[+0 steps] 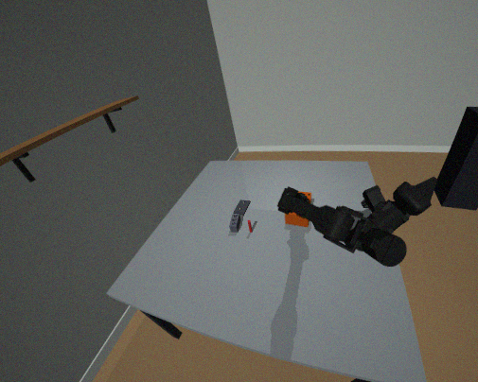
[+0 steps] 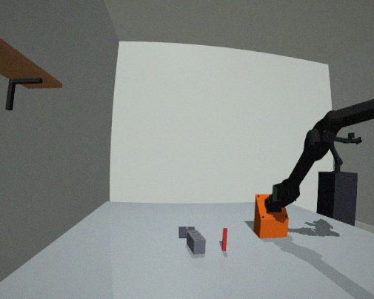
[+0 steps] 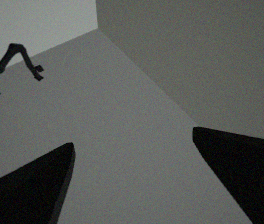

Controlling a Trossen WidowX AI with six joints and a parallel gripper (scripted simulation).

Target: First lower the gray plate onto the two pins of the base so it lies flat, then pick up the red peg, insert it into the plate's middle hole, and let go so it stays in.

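Right now the gray plate is 690 mm ahead of my gripper tip, 200 mm to the right of it and 480 mm below it. From my gripper tip the other things lie so: red peg (590 mm ahead, 190 mm to the right, 480 mm below).
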